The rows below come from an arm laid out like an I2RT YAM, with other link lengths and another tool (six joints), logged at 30 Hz.
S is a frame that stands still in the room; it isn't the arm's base.
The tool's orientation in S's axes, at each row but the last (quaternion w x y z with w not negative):
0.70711 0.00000 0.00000 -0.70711
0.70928 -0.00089 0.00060 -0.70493
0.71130 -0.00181 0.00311 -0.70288
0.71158 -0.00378 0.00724 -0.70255
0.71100 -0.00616 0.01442 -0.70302
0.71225 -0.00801 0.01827 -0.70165
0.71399 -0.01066 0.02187 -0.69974
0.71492 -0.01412 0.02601 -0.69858
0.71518 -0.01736 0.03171 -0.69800
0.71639 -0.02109 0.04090 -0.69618
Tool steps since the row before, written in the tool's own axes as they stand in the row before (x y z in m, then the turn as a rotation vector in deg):
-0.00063 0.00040 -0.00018 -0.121 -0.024 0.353
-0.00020 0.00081 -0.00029 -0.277 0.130 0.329
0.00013 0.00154 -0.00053 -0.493 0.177 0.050
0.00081 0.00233 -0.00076 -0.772 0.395 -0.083
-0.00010 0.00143 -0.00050 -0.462 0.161 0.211
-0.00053 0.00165 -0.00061 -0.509 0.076 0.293
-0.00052 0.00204 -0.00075 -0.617 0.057 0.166
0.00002 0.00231 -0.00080 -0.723 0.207 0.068
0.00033 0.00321 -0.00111 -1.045 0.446 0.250
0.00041 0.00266 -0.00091 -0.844 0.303 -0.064
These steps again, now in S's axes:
0.00040 0.00063 -0.00018 -0.024 0.121 0.353
0.00081 0.00020 -0.00029 0.129 0.278 0.329
0.00154 -0.00011 -0.00054 0.171 0.495 0.050
0.00233 -0.00078 -0.00080 0.384 0.777 -0.085
0.00141 0.00012 -0.00054 0.162 0.461 0.212
0.00162 0.00056 -0.00066 0.079 0.506 0.297
0.00199 0.00057 -0.00083 0.052 0.615 0.173
0.00226 0.00005 -0.00093 0.194 0.726 0.069
0.00313 -0.00023 -0.00134 0.438 1.051 0.241
0.00258 -0.00031 -0.00115 0.273 0.854 -0.065

